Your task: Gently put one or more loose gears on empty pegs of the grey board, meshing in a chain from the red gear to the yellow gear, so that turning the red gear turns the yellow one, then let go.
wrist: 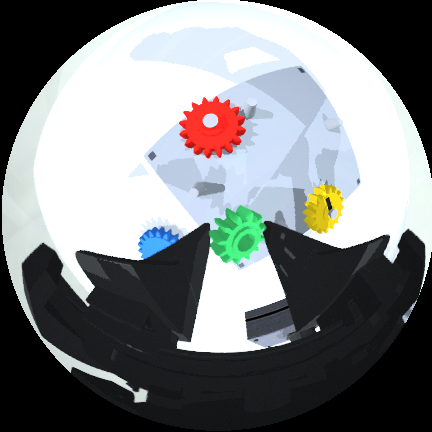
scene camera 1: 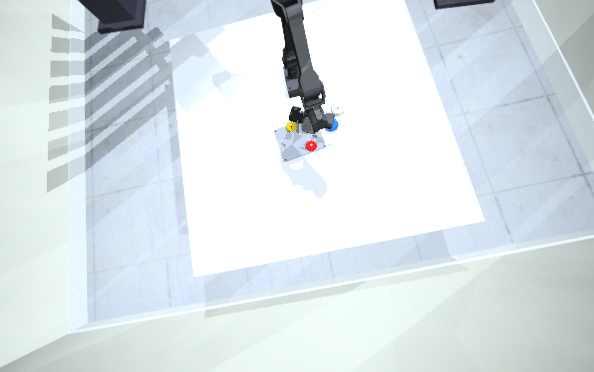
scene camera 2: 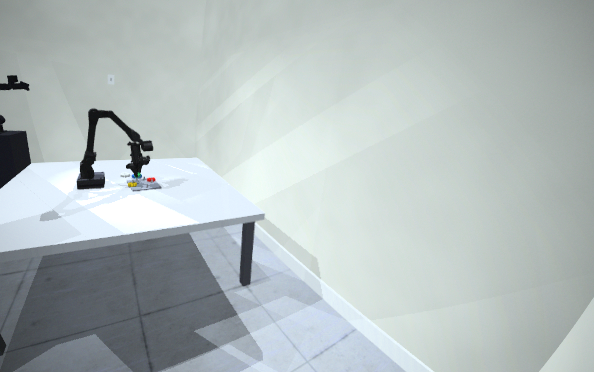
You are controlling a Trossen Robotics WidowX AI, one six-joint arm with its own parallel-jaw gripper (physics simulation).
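Seen in the pictures: gripper, fingertip midpoint: [wrist: 236, 227] [scene camera 2: 138, 176]; arm's base, link origin: [wrist: 300, 331] [scene camera 1: 294, 72] [scene camera 2: 87, 177].
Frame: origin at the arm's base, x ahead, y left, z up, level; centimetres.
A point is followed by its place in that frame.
Observation:
My gripper [wrist: 236, 227] {y 6.6, x 27.9, z -1.9 cm} [scene camera 2: 138, 173] {y 6.6, x 27.9, z -1.9 cm} is shut on a green gear [wrist: 235, 240] {y 6.8, x 28.1, z 0.1 cm} [scene camera 2: 139, 175] {y 5.5, x 28.9, z -1.1 cm}, held over the near part of the grey board [wrist: 280, 150] {y 0.5, x 32.3, z -4.8 cm} [scene camera 1: 292, 153] {y -3.4, x 38.7, z -4.8 cm} [scene camera 2: 145, 188] {y -9.2, x 33.2, z -4.8 cm}. The arm hides the green gear in scene camera 1; whether a peg is under it is hidden. The red gear [wrist: 211, 135] {y 6.0, x 35.0, z -3.3 cm} [scene camera 1: 311, 146] {y 5.8, x 36.7, z -3.1 cm} [scene camera 2: 151, 179] sits on a peg. The yellow gear [wrist: 320, 212] {y -1.9, x 25.7, z -3.3 cm} [scene camera 1: 291, 127] {y -3.0, x 26.4, z -3.0 cm} [scene camera 2: 132, 185] {y -5.2, x 25.6, z -4.1 cm} is at another edge of the board. Bare pegs show between them: one peg [wrist: 251, 107] {y 2.4, x 36.2, z -3.0 cm} beside red, another peg [wrist: 332, 123] {y -6.1, x 34.0, z -3.6 cm} farther off, a third peg [wrist: 196, 191] {y 8.6, x 31.4, z -2.7 cm} nearer the gripper.
A blue gear [wrist: 157, 245] {y 15.5, x 27.5, z -3.8 cm} [scene camera 1: 333, 126] {y 16.9, x 27.4, z -3.9 cm} lies off the board, left of the fingers in the wrist view. A whitish gear [scene camera 1: 338, 108] {y 20.3, x 17.6, z -5.3 cm} [scene camera 2: 125, 176] {y 17.2, x 18.7, z -5.1 cm} lies beyond it. All stand on the white table [scene camera 1: 350, 190] {y 22.1, x 58.1, z -5.6 cm} [scene camera 2: 220, 207] {y -41.1, x 72.1, z -5.6 cm}. The arm base [scene camera 2: 91, 180] {y -4.3, x 3.2, z -0.7 cm} stands on the table.

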